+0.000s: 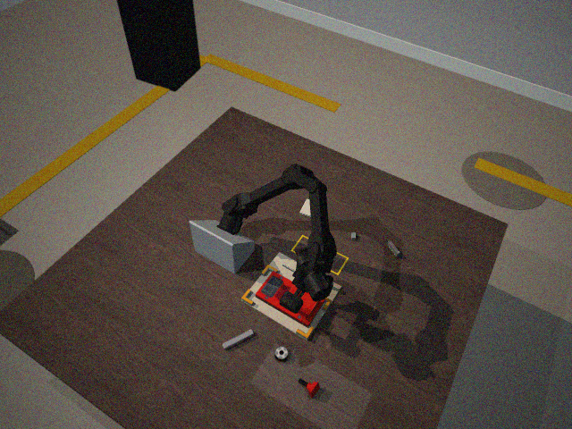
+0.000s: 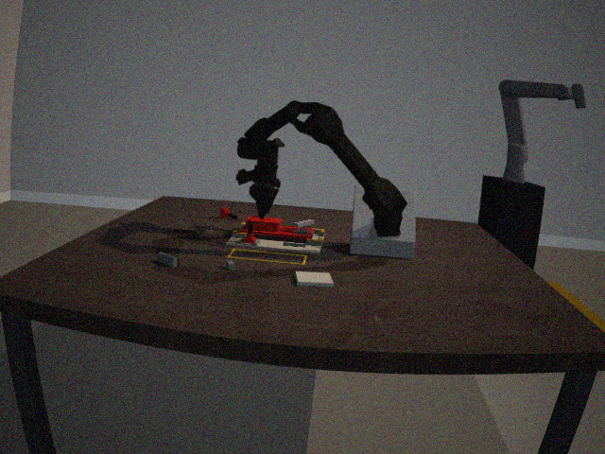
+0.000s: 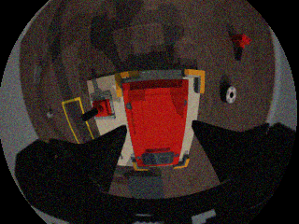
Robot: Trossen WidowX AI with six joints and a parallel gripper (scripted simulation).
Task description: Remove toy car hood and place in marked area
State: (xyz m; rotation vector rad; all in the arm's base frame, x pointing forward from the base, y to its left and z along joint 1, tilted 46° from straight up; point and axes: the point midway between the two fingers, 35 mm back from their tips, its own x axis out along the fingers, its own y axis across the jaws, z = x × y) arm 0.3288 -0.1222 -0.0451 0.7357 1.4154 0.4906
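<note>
Right now my gripper tip is 20 mm above the hood. Round my gripper tip: white tile (120 mm behind, 400 mm to the left, 50 mm below).
</note>
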